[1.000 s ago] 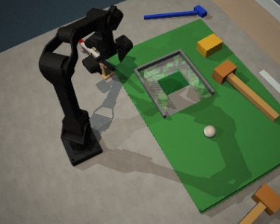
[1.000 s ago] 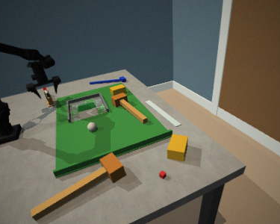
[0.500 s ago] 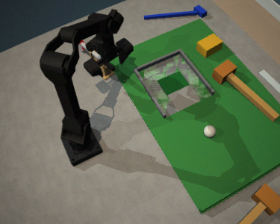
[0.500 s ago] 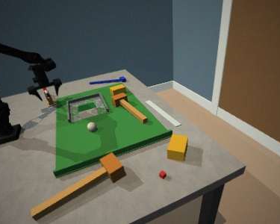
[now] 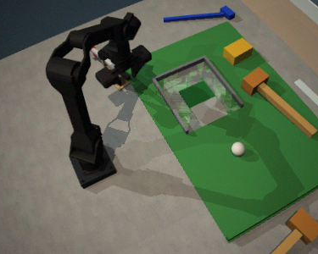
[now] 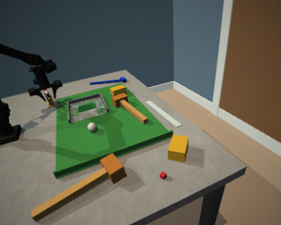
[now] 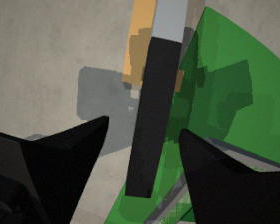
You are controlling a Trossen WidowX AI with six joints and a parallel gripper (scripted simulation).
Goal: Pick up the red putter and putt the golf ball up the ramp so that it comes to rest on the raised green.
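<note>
Now: gripper tip 30 mm past the tan wooden stand, 80 mm to the right of it and 20 mm above it. Also, from my gripper tip: green mat 300 mm ahead, 190 mm to the right, 50 mm below; white golf ball 260 mm ahead, 340 mm to the right, 30 mm below; blue hammer 370 mm ahead, 280 mm to the left, 40 mm below.
</note>
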